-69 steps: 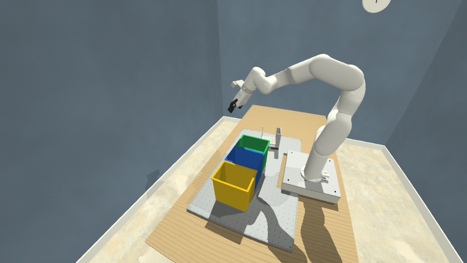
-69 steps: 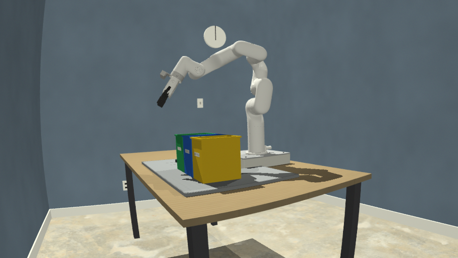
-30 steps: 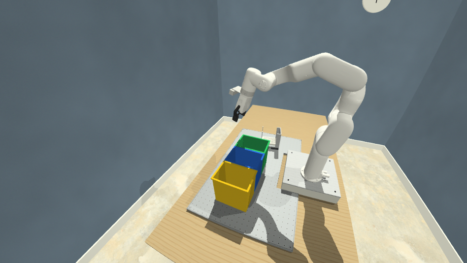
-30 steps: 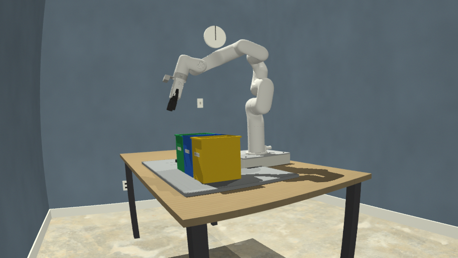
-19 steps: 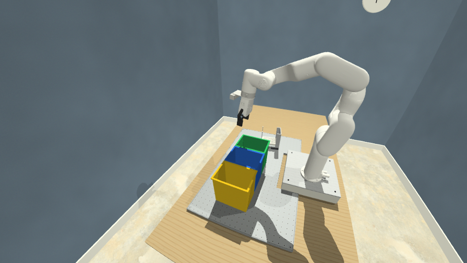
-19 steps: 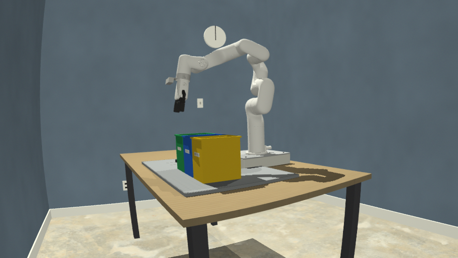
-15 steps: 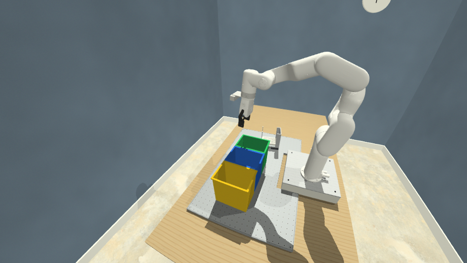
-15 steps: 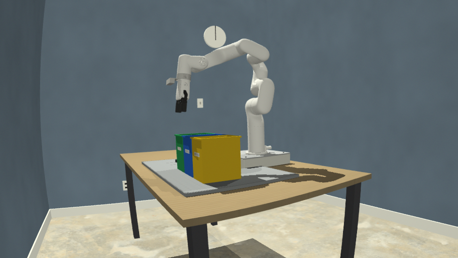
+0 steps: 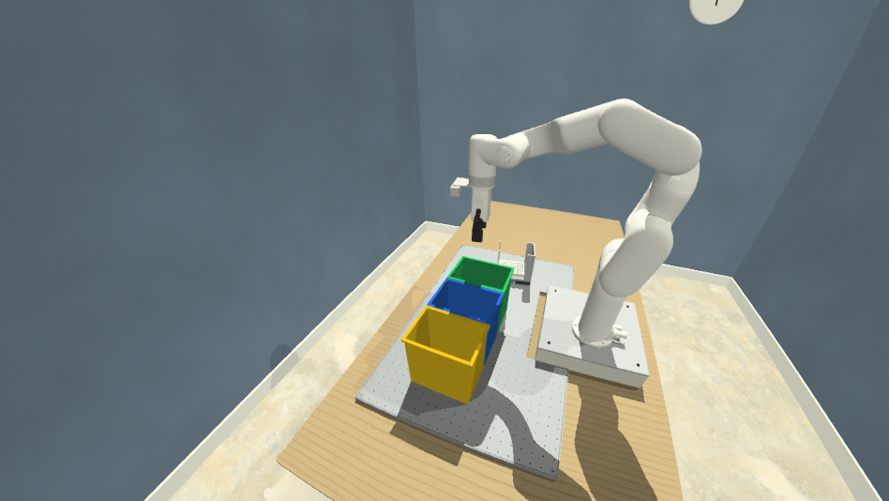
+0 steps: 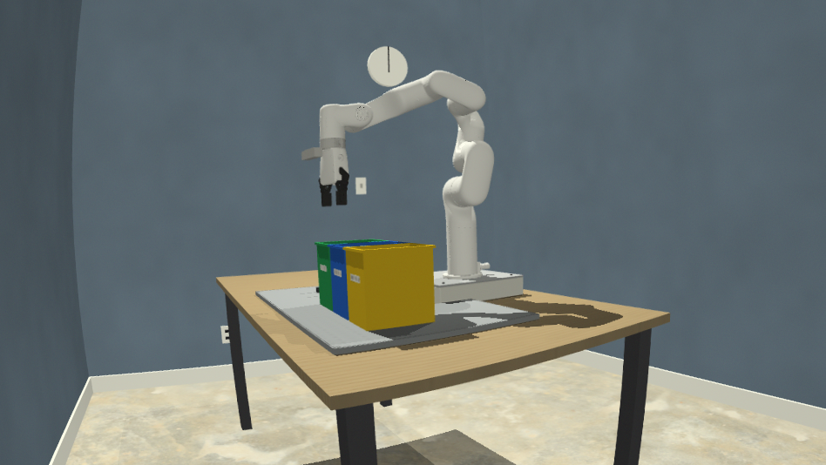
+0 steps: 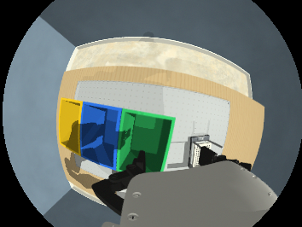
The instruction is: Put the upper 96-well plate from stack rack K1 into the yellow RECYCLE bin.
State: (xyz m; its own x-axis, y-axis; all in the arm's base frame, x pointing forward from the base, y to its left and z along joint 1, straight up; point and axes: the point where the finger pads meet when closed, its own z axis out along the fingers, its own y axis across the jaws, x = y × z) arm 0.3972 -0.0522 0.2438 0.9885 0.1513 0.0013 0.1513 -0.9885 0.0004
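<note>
Right now my hand is 10 cm past the white 96-well plate, 20 cm to the left of it and 25 cm above it. From my hand the other things lie so: yellow bin: 2 cm behind, 32 cm to the left, 20 cm below; then green bin: 3 cm behind, 5 cm to the left, 20 cm below; then blue bin: 2 cm behind, 18 cm to the left, 20 cm below.
</note>
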